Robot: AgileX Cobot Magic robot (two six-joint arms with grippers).
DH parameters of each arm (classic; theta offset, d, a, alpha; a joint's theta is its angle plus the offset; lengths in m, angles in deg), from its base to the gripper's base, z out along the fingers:
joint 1: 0 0.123 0 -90
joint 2: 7.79 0 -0.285 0
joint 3: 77.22 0 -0.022 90
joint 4: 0 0.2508 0 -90
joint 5: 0 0 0.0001 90
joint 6: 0 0.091 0 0
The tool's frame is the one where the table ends.
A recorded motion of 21 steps. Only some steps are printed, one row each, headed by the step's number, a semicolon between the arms.
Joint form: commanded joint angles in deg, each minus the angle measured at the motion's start. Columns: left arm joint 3, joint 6, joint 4, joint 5, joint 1, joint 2; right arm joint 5, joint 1, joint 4, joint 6, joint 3, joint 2.
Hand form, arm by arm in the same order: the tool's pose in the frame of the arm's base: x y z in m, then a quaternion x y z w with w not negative. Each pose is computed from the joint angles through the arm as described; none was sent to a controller.
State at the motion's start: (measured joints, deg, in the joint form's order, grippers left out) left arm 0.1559 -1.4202 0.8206 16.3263 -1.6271 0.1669; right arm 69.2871 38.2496 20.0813 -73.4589 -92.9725 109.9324
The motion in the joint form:
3: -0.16 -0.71 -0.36 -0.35 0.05 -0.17; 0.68 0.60 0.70 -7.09 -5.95 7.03
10: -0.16 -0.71 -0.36 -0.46 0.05 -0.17; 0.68 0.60 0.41 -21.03 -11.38 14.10
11: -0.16 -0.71 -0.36 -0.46 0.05 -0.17; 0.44 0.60 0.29 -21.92 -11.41 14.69
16: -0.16 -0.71 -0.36 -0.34 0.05 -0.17; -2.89 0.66 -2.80 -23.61 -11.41 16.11
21: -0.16 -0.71 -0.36 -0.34 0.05 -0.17; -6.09 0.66 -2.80 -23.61 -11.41 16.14
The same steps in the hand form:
3: 0.0549 -0.0013 0.1879 -0.00145 0.77150 -0.01727 0.63599; 0.3112 0.2896 0.2370 -0.82175 0.53968 0.14025 0.11752
10: 0.0549 -0.0013 0.1881 -0.00144 0.77089 -0.01730 0.63673; 0.3301 0.3043 0.2077 -0.88159 0.43804 0.12874 0.11979
11: 0.0549 -0.0013 0.1881 -0.00144 0.77089 -0.01730 0.63673; 0.3312 0.3050 0.2032 -0.88491 0.43210 0.12791 0.11774
16: 0.0549 -0.0013 0.1879 -0.00145 0.77156 -0.01727 0.63592; 0.3392 0.3056 0.1910 -0.89553 0.41780 0.09422 0.12080
21: 0.0549 -0.0013 0.1879 -0.00145 0.77156 -0.01727 0.63592; 0.3435 0.3083 0.1914 -0.89216 0.42070 0.07964 0.14390

